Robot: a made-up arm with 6 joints.
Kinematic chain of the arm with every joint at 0, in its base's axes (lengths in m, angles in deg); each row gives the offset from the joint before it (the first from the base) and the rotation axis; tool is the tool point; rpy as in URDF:
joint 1: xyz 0 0.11 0.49 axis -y
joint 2: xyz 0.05 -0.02 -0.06 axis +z
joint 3: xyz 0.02 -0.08 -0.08 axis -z
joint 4: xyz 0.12 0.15 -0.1 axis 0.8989 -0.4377 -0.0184
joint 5: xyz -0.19 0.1 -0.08 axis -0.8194 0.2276 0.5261
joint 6: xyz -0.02 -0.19 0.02 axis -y
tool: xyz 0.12 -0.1 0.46 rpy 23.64 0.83 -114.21
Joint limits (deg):
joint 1: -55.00..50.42
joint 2: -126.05..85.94
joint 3: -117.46..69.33
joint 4: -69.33..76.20
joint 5: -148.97..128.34
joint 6: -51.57..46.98
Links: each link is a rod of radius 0.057 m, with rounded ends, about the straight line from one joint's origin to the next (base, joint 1, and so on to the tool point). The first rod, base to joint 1, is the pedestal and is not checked.
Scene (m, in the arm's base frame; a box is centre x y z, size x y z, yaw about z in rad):
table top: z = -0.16
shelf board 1: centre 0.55 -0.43 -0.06 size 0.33 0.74 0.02 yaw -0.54
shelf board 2: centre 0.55 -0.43 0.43 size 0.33 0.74 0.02 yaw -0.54
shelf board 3: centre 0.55 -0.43 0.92 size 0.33 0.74 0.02 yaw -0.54
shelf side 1: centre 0.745 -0.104 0.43 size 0.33 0.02 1 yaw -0.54
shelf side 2: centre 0.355 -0.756 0.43 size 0.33 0.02 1 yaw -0.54
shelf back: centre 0.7 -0.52 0.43 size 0.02 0.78 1 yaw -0.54
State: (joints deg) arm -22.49 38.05 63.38 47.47 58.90 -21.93
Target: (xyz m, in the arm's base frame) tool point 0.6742 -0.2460 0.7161
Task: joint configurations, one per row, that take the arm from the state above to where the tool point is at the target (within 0.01 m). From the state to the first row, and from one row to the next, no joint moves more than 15 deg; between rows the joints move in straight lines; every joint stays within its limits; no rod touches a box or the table.
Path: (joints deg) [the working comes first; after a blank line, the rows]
Joints at the target: 26.24 -15.12 69.33 23.81 94.03 -41.97
Straight joint move there: touches shelf side 1.

1: -16.15 26.25 61.81 46.88 60.13 -23.20
2: -9.81 14.45 60.24 46.29 61.35 -24.48
3: -3.47 2.66 58.67 45.69 62.58 -25.75
4: 2.87 -9.14 57.10 45.10 63.80 -27.02
5: 10.66 -11.14 61.17 38.01 73.88 -32.00
6: 18.45 -13.13 65.25 30.91 83.95 -36.99
7: 26.24 -15.12 69.33 23.81 94.03 -41.97

